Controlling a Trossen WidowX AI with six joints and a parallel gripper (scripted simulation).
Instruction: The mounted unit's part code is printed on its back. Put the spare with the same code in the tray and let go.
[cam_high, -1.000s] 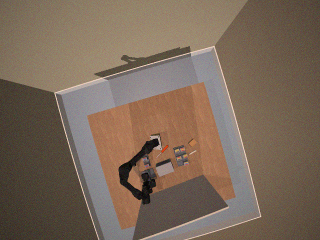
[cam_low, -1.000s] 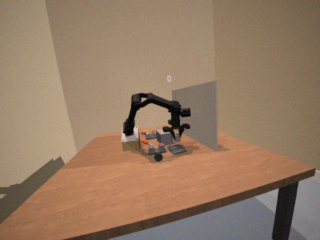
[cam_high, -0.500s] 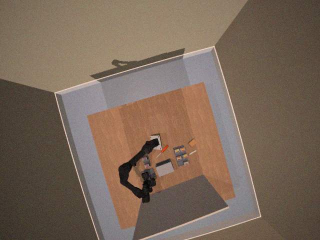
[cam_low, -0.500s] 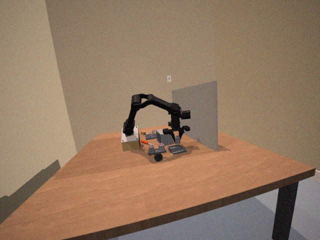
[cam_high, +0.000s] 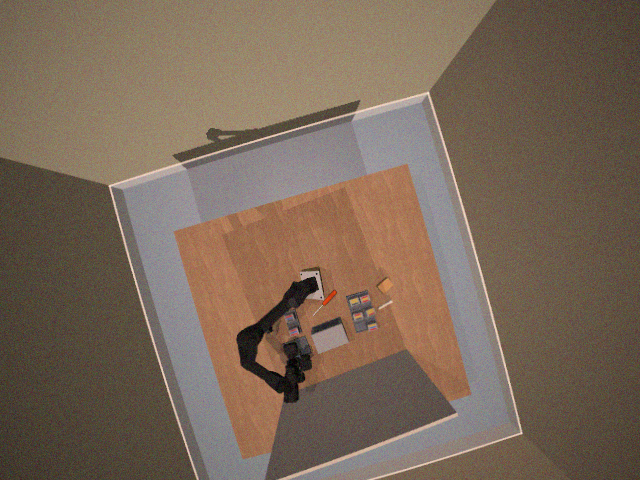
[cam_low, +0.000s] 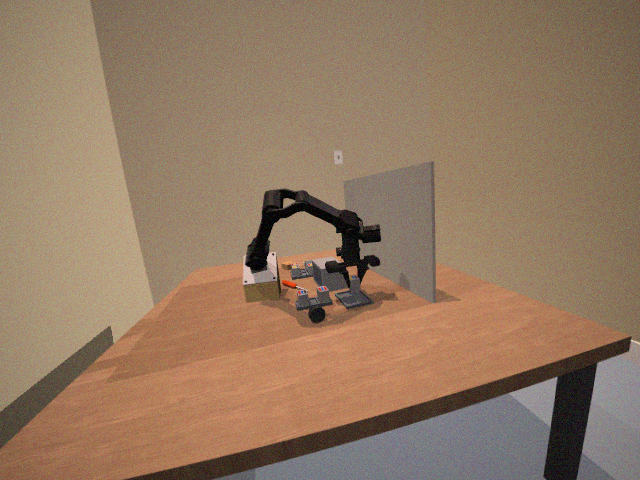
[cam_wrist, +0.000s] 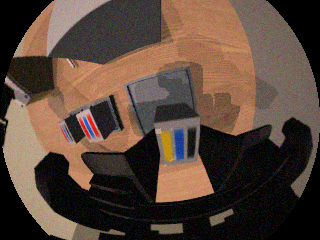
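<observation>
The flat grey tray is 10 mm behind my gripper tip and 50 mm below it. Also, from my gripper tip: grey mounted unit (50 mm behind, 200 mm to the left); then rack (150 mm behind, 20 mm to the left, 40 mm below); then grey panel (200 mm ahead, 210 mm to the left, 180 mm above).
</observation>
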